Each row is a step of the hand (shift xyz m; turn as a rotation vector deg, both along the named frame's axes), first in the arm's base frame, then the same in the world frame.
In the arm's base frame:
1: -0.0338 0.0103 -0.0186 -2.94 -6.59 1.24
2: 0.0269 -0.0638 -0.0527 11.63 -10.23 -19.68
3: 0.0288 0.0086 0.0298 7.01 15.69 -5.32
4: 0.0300 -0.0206 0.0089 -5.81 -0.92 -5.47
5: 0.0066 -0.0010 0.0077 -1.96 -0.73 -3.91
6: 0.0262 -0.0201 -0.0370 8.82 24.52 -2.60
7: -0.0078 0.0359 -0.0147 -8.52 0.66 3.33
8: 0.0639 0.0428 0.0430 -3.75 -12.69 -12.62
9: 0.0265 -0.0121 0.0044 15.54 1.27 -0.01
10: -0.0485 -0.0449 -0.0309 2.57 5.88 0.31
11: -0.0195 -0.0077 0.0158 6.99 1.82 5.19
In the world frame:
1: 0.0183 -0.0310 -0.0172 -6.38 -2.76 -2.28
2: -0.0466 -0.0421 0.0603 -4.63 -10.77 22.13
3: -0.0034 0.0420 0.0044 15.92 4.82 6.84
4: -0.0248 0.0185 0.0212 1.29 -7.82 -1.30
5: -0.0039 0.0094 0.0008 0.67 -4.30 0.83
6: -0.0099 -0.0179 0.0452 23.31 10.53 5.61
7: 0.0392 -0.0051 -0.0019 0.31 -2.40 -8.85
8: 0.0221 0.0828 0.0205 -7.85 -15.39 5.99
9: -0.0150 0.0155 0.0200 -0.09 9.64 12.26
10: -0.0291 -0.0652 -0.0151 5.27 3.49 1.16
11: -0.0105 -0.0021 -0.0240 -0.45 8.58 2.30

